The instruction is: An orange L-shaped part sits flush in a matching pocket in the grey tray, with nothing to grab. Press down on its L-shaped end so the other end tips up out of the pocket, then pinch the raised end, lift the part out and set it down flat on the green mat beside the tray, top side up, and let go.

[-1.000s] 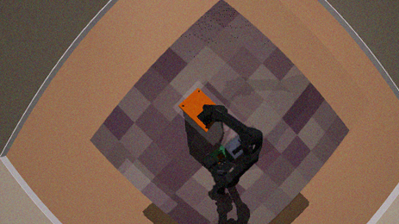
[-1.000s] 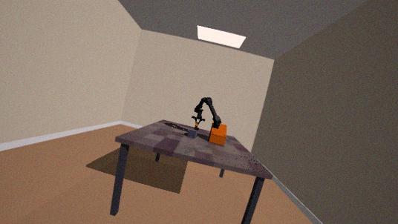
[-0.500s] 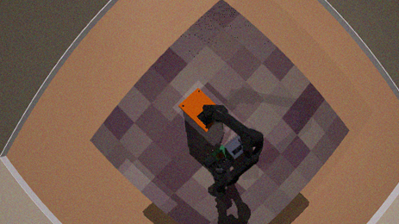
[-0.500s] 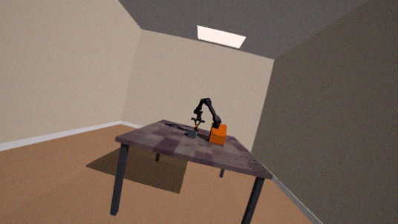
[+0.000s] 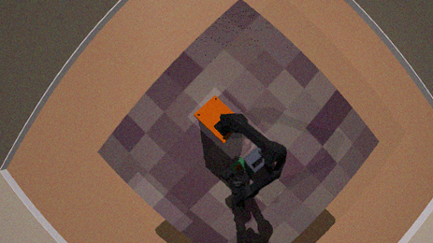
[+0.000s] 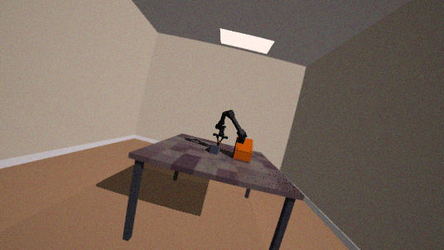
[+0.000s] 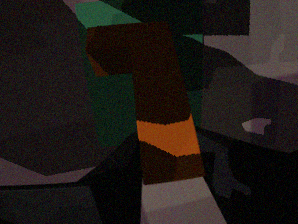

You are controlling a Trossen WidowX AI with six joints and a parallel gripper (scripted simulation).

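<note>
My gripper tip is now 10 cm above the green mat and 2 cm to the right of it. From my gripper tip the other things lie so: orange L-shaped part 3 cm to the left, 3 cm below, 1 cm behind.
</note>
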